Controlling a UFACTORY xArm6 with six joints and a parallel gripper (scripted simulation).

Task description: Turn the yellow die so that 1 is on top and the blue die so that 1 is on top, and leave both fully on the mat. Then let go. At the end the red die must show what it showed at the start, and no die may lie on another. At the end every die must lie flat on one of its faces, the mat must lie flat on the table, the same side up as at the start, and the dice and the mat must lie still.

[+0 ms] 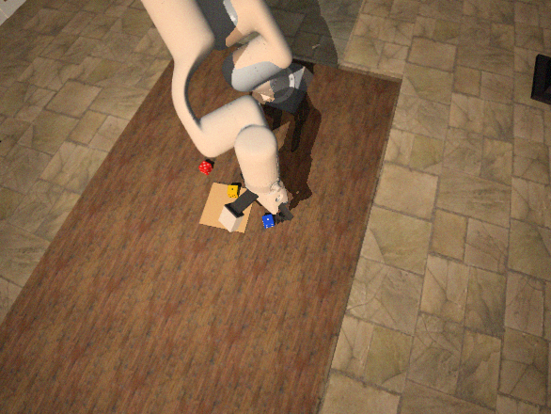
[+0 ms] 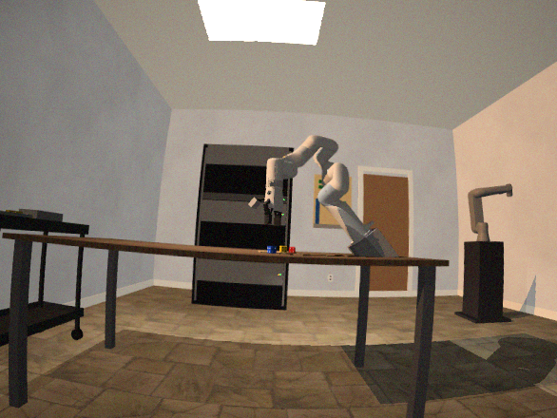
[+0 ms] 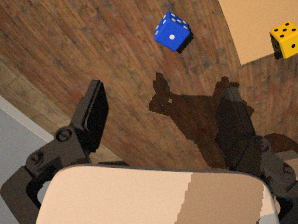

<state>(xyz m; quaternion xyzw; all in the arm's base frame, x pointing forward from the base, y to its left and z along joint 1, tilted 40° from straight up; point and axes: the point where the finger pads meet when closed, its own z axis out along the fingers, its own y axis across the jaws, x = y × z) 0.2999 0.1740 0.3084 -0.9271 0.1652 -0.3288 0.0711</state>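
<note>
Right now my hand is 120 mm above the blue die and 10 mm to the left of it. From my hand the other things lie so: yellow die 150 mm to the right, 110 mm below, 40 mm behind; then red die 270 mm to the right, 120 mm below, 80 mm behind; then tan mat 140 mm to the right, 130 mm below.
</note>
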